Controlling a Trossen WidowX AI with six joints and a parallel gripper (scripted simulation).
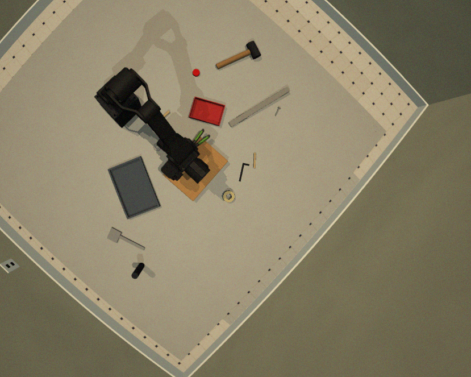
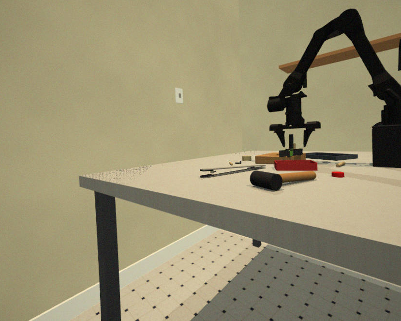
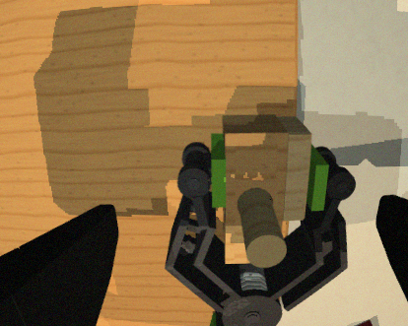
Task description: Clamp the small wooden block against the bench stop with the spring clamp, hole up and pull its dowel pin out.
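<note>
Now: the dowel pin 4 cm below my hand. Round my hand: small wooden block 6 cm below; then wooden board 8 cm below, 6 cm ahead, 1 cm to the right; then bench stop 6 cm below, 1 cm to the right, 1 cm behind.
</note>
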